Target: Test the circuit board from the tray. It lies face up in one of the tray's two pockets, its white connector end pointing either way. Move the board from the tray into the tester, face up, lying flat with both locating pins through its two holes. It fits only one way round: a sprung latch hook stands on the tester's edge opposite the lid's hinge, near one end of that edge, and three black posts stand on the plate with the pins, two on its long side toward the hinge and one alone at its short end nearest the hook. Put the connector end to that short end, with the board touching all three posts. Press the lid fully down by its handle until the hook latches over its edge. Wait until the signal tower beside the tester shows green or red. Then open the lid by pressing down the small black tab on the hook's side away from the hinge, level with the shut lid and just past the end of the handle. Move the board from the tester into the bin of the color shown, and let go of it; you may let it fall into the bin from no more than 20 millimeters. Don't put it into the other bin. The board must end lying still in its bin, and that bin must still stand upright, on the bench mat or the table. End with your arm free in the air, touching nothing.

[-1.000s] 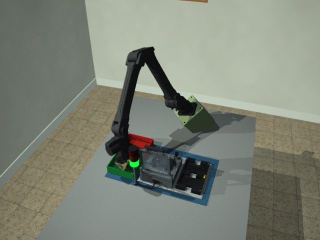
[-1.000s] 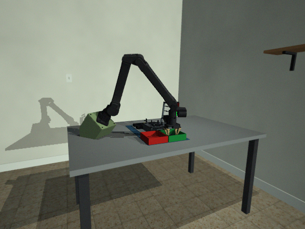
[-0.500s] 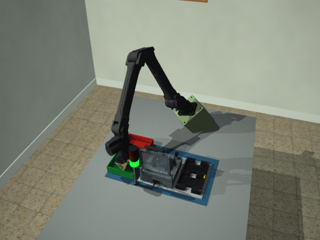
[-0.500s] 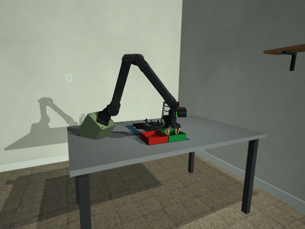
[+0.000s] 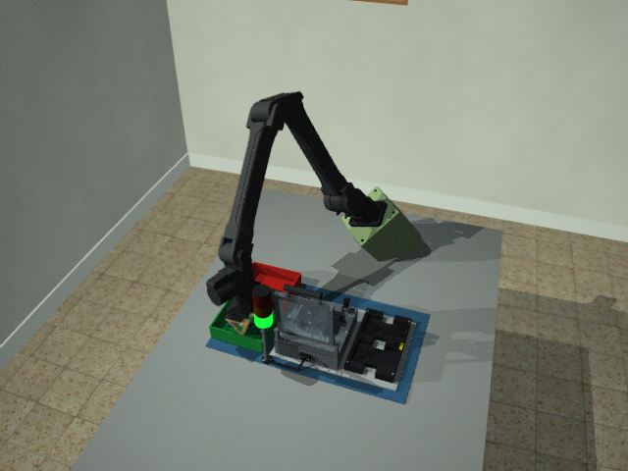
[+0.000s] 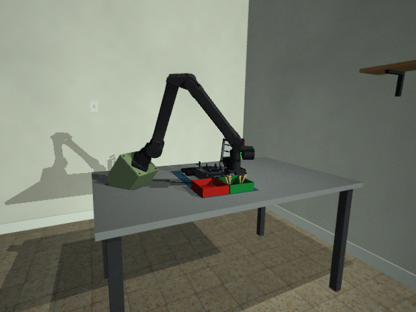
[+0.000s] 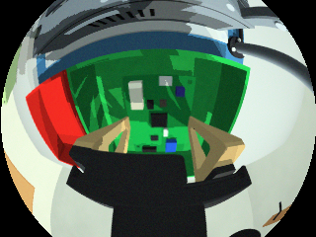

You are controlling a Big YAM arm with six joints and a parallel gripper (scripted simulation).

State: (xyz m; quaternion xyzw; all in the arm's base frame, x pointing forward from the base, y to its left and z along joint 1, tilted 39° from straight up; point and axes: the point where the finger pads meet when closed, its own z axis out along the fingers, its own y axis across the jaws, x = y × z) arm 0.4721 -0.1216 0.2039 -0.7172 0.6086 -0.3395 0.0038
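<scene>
Right now the green bin is right at my hand. The rest, counted from my hand: tester plate (5 cm behind, 20 cm to the left, 6 cm above); green circuit board (right at my hand); red bin (15 cm behind, 1 cm to the right).
</scene>
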